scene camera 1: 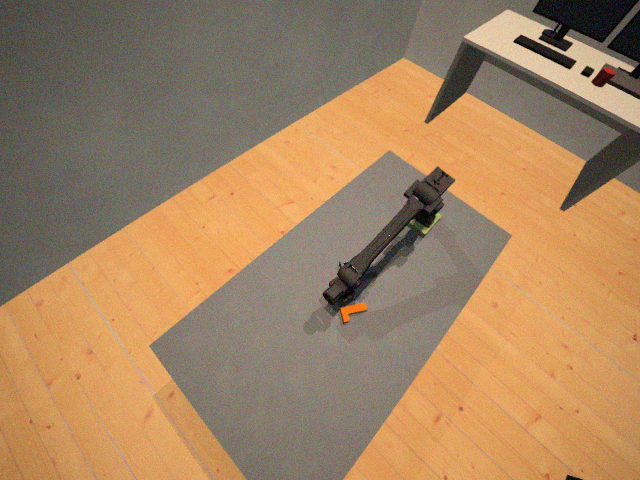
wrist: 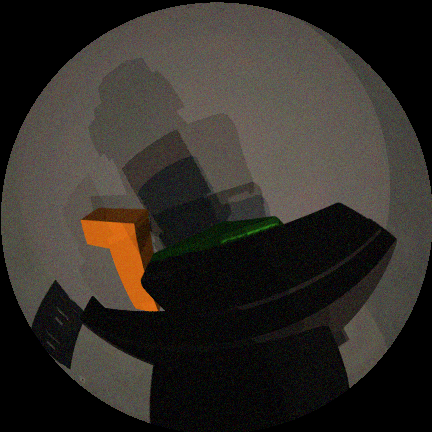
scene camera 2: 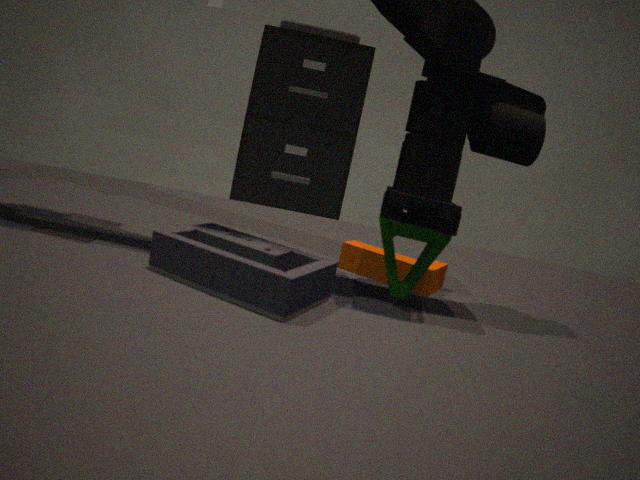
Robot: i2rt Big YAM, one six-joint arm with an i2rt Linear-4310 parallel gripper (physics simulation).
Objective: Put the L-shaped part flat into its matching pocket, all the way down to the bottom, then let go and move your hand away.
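Note:
The orange L-shaped part lies flat on the grey mat. My gripper is shut, with its green fingers pressed together and their tips down near the mat. It stands right beside the part, in front of it in the scene camera 2 view, and holds nothing. The wrist view shows the part to the left of the green fingers. The dark grey pocket block sits on the mat just left of the part, its recess open at the top.
A dark filing cabinet stands behind the block. A white desk with monitors and a keyboard stands at the far right. The arm's base is at the mat's far end.

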